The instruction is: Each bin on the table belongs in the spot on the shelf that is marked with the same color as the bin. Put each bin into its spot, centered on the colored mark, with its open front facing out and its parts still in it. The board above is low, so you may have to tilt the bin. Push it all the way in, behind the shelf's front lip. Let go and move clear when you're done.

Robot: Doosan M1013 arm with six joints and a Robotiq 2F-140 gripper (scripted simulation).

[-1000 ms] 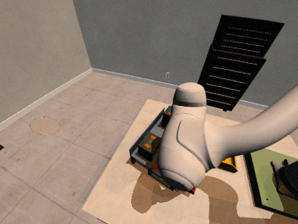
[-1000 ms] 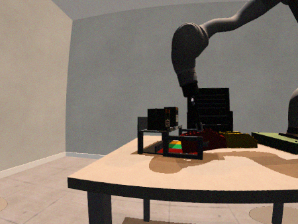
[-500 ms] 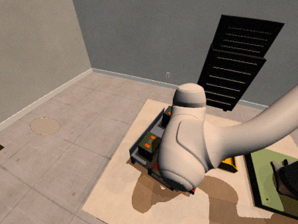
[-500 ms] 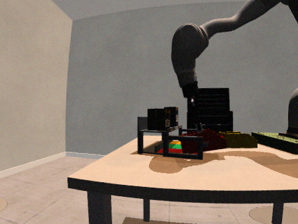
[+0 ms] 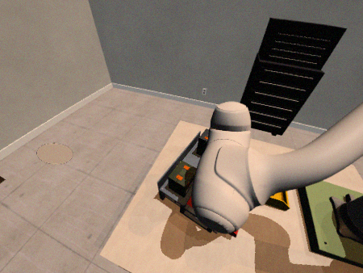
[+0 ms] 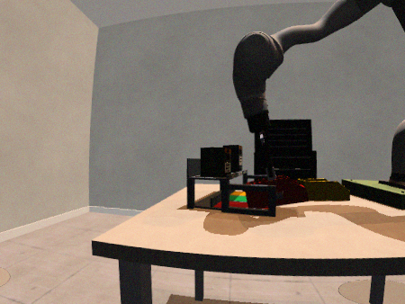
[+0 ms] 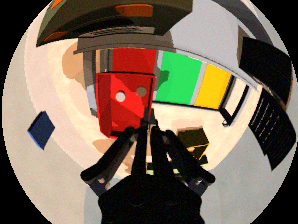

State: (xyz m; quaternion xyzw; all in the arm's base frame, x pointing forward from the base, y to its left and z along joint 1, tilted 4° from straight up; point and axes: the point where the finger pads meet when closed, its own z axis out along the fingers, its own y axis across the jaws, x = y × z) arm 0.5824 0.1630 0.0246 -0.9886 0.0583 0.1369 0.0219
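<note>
The red bin lies 50 mm to the left of my hand, 40 mm below it and 10 mm behind it. Round my hand: yellow bin: 220 mm behind, 160 mm to the right, 60 mm below; dark box: 200 mm to the right, 150 mm ahead, 60 mm above.
</note>
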